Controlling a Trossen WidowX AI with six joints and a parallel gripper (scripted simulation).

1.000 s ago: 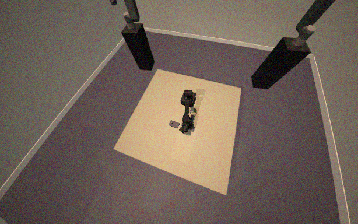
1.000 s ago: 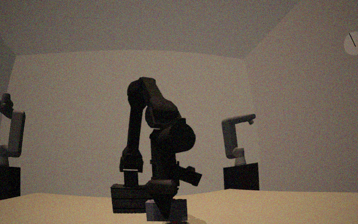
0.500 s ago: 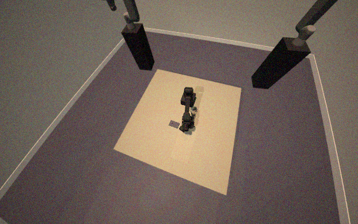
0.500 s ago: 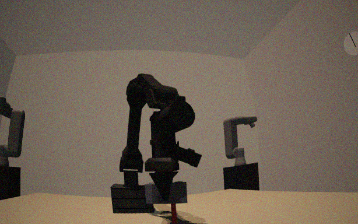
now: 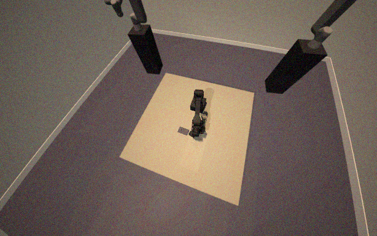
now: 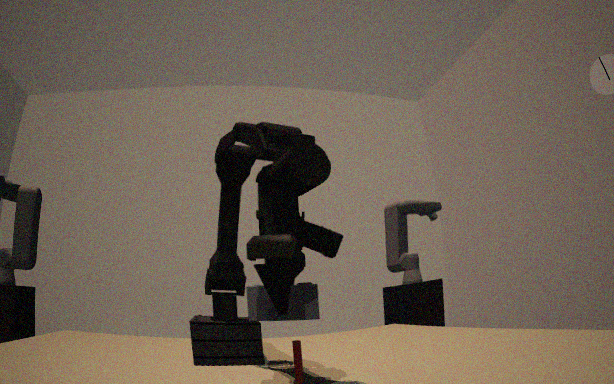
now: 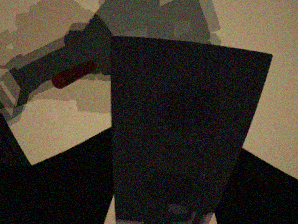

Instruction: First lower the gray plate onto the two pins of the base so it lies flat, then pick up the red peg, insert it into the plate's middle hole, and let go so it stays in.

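Right now the base is 1 cm behind my gripper tip, 15 cm to the right of it and 13 cm below it. From my gripper tip the other things lie so: gray plate 3 cm above; red peg 8 cm behind, 5 cm to the left, 10 cm below.
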